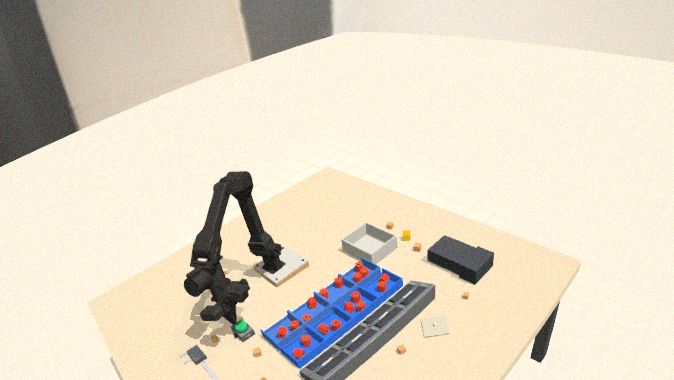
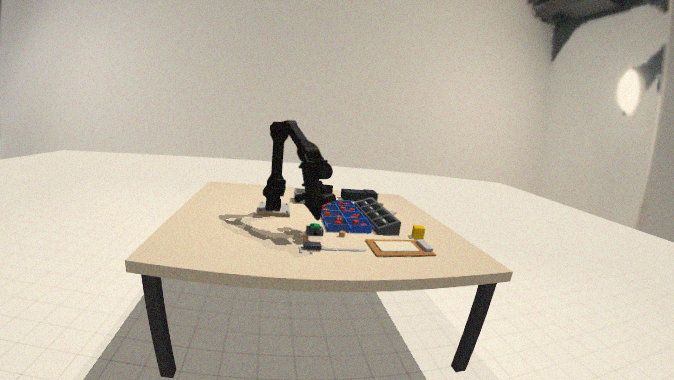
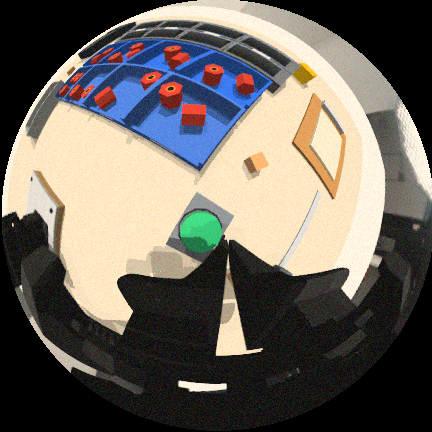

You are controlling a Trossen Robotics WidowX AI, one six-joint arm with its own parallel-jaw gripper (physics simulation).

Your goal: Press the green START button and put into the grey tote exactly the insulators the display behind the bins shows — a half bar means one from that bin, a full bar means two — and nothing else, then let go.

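Seen in the pictures: gripper, fingertip midpoint: (image 1: 234, 324) (image 2: 318, 220) (image 3: 226, 244); arm's base at its link origin: (image 1: 273, 266) (image 2: 272, 208) (image 3: 40, 232).
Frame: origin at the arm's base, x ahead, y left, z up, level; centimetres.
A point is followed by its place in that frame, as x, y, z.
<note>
My gripper (image 1: 235, 320) {15.4, -28.1, 3.9} (image 2: 318, 217) {15.4, -28.1, 3.9} (image 3: 226, 244) {15.4, -28.1, 3.9} is shut and empty, its tips low at the edge of the green START button (image 1: 241, 326) {15.9, -26.6, 1.8} (image 2: 314, 226) {14.3, -28.1, 1.3} (image 3: 199, 227) {15.3, -25.9, 1.8}; contact cannot be told. The blue bins (image 1: 281, 348) (image 2: 347, 229) {28.8, -24.1, -0.9} (image 3: 205, 140) {24.4, -22.2, -1.6} hold red insulators in two rows of compartments; one red insulator (image 1: 305, 340) {35.1, -17.9, 0.9} stands upright and another red insulator (image 3: 193, 115) {25.3, -19.8, 0.6} lies on its side. The dark display (image 1: 425, 301) {54.3, 13.6, 0.6} (image 2: 391, 229) {47.0, -26.9, 0.2} behind the bins has windows with thin pale bars, too small to read surely. The grey tote (image 1: 356, 251) {20.9, 21.0, 1.1} (image 3: 44, 114) stands past the bins' far end, its visible inside empty.
A black box (image 1: 457, 257) {53.8, 33.5, 3.0} (image 2: 359, 194) {51.6, 31.5, 2.1} stands beyond the tote. A caliper-like tool (image 1: 196, 354) {11.8, -42.4, -0.3} (image 2: 312, 246) {10.7, -44.2, -0.6} lies near the button. A wooden frame (image 2: 372, 249) {32.6, -43.8, -1.8} (image 3: 306, 125) {39.9, -35.1, -1.6}, a yellow cube (image 2: 418, 231) {57.4, -32.0, 1.0} (image 3: 304, 73) {56.2, -29.9, 0.9} and small orange cubes (image 1: 257, 352) {26.0, -29.2, -0.5} (image 3: 257, 162) {24.9, -28.8, -0.3} lie around.
</note>
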